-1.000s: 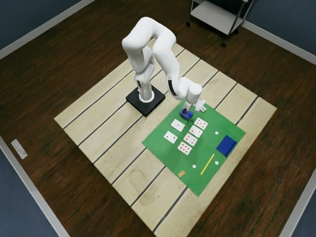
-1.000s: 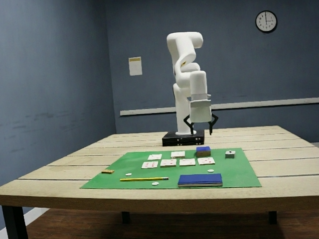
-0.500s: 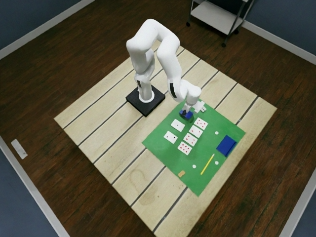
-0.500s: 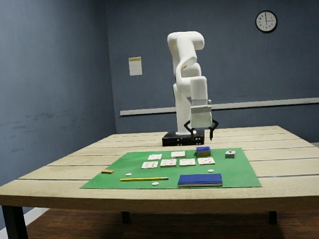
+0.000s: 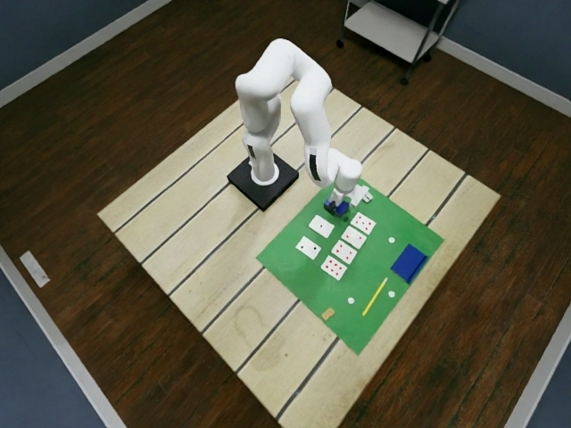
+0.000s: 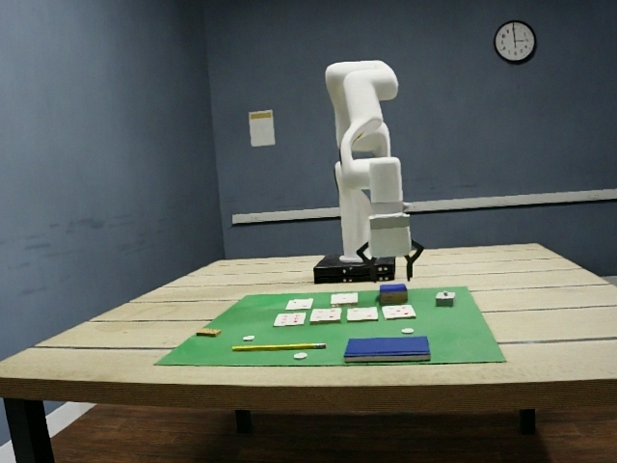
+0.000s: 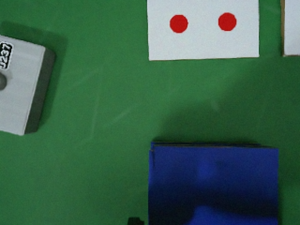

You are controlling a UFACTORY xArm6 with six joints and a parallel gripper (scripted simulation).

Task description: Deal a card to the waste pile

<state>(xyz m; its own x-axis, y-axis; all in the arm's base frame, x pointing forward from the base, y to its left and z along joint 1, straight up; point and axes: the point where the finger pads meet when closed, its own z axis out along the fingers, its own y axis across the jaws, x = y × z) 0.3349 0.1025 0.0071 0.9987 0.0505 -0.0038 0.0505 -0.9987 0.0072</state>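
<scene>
The face-up card is 30 mm ahead of my hand, 230 mm to the right of it and 50 mm below it. Also, from my hand: yellow pencil 350 mm ahead, 210 mm to the right, 50 mm below; then green mat 160 mm ahead, 110 mm to the right, 70 mm below; then grey block 70 mm ahead, 120 mm to the left, 40 mm below.
</scene>
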